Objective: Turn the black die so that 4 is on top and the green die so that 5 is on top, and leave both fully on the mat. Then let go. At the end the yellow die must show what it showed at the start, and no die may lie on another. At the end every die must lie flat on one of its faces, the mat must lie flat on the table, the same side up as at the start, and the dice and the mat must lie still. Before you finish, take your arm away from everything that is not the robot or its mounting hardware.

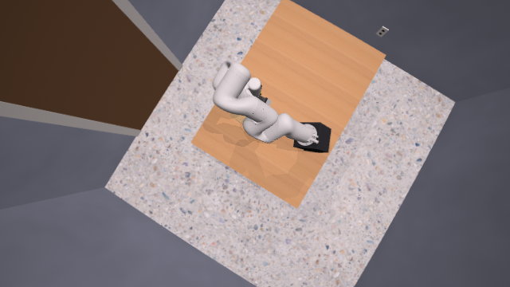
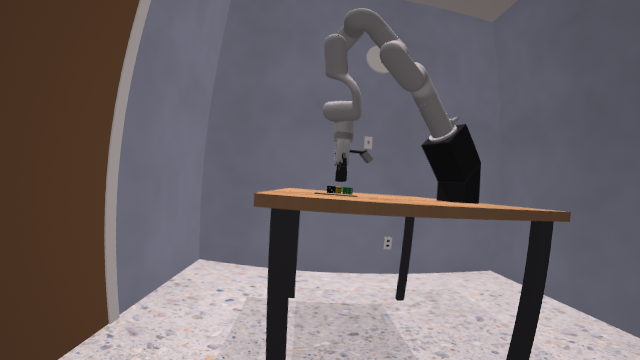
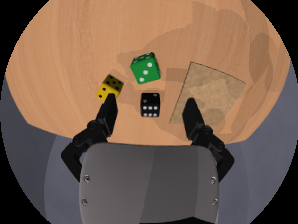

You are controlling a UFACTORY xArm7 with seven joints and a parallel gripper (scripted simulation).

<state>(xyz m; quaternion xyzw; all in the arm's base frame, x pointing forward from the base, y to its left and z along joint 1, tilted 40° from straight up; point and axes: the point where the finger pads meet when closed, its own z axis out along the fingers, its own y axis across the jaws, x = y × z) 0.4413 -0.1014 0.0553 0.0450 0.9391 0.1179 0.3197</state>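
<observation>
The black die is 3 cm ahead of my hand and 4 cm below it. Also, from my hand: yellow die 6 cm to the right, 4 cm below; then tan mat 3 cm ahead, 12 cm to the left, 6 cm below; then green die 3 cm behind, 1 cm to the right, 4 cm below.
</observation>
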